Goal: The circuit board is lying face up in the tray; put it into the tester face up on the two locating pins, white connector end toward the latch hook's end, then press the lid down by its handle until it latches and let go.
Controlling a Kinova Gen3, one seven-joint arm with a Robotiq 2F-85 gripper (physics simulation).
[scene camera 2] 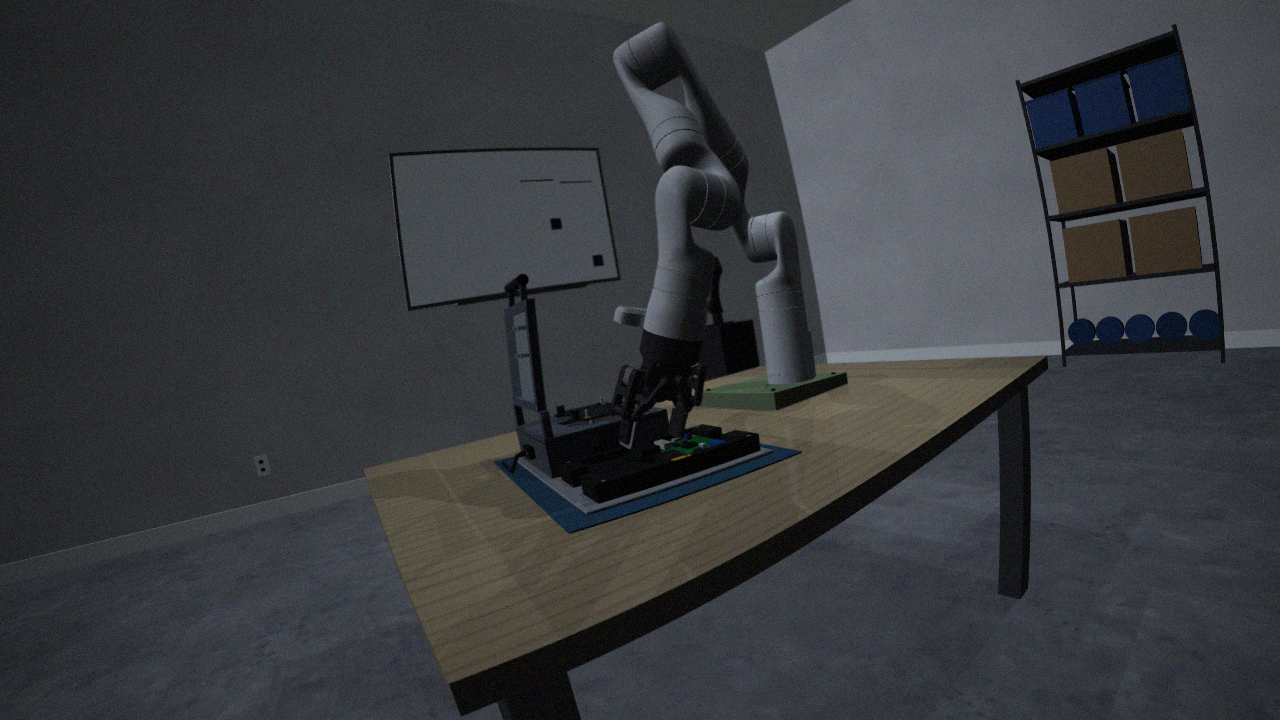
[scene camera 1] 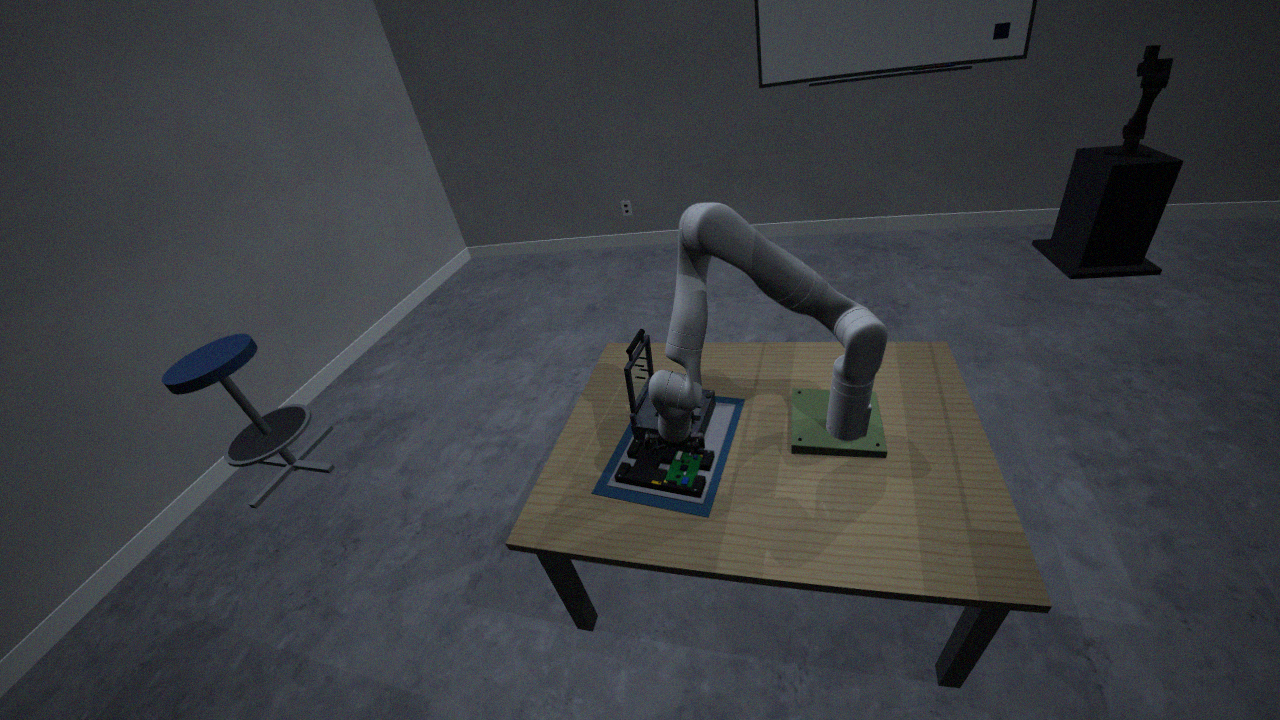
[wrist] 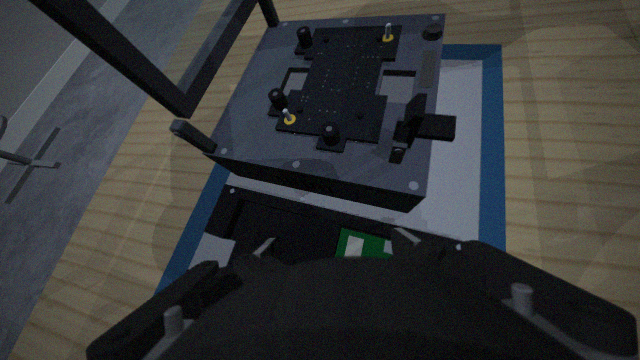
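Where they show: gripper, fingertip midpoint: [scene camera 2: 651,440] [scene camera 1: 673,452] [wrist: 335,245]; arm's base, link origin: [scene camera 2: 791,380] [scene camera 1: 845,427].
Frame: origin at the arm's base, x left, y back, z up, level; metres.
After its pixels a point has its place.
The green circuit board [scene camera 1: 685,469] @(x 0.136, y -0.391, z -0.003 m) [scene camera 2: 699,445] @(x 0.146, y -0.393, z -0.004 m) [wrist: 370,241] @(x 0.082, y -0.397, z -0.006 m) lies face up in the black tray [scene camera 1: 637,472] @(x 0.145, y -0.511, z -0.008 m) [scene camera 2: 617,483] @(x 0.172, y -0.540, z -0.003 m) [wrist: 218,216] @(x 0.071, y -0.537, z 0.002 m); a white connector [wrist: 354,246] @(x 0.087, y -0.409, z 0.002 m) shows at its end near the tester. My gripper [scene camera 1: 669,446] @(x 0.088, y -0.424, z 0.006 m) [scene camera 2: 653,436] @(x 0.088, y -0.424, z 0.006 m) [wrist: 335,245] @(x 0.088, y -0.424, z 0.006 m) is open and empty, low over the tray. The right finger in the wrist view covers part of the board. The tester [scene camera 2: 572,443] @(x 0.028, y -0.508, z 0.020 m) [wrist: 250,130] @(x -0.001, y -0.501, z 0.034 m) has its lid [scene camera 1: 630,385] @(x 0.010, y -0.522, z 0.164 m) [scene camera 2: 534,358] @(x 0.010, y -0.531, z 0.140 m) [wrist: 115,57] @(x 0.011, y -0.525, z 0.117 m) upright, with the handle [scene camera 1: 635,343] @(x -0.046, y -0.503, z 0.252 m) [scene camera 2: 516,284] @(x -0.031, y -0.519, z 0.244 m) on top. Its locating pins [wrist: 387,31] @(x -0.080, y -0.385, z 0.050 m) [wrist: 286,114] @(x -0.001, y -0.460, z 0.052 m) are bare. The latch hook [wrist: 416,117] @(x 0.029, y -0.379, z 0.079 m) stands at one side.
The tray and tester sit on a blue-edged mat [scene camera 1: 726,456] @(x 0.074, y -0.295, z -0.024 m) [scene camera 2: 572,517] @(x 0.167, y -0.599, z -0.024 m) [wrist: 492,150] @(x -0.008, y -0.286, z -0.024 m) on the wooden table [scene camera 1: 805,519] @(x 0.255, y -0.117, z -0.026 m) [scene camera 2: 501,573] @(x 0.230, y -0.709, z -0.026 m). The raised lid stands on the tester's side opposite the latch hook. The arm's green base plate [scene camera 1: 810,420] @(x -0.025, y -0.082, z 0.003 m) [scene camera 2: 751,394] @(x 0.007, y -0.131, z 0.002 m) is beyond the mat.
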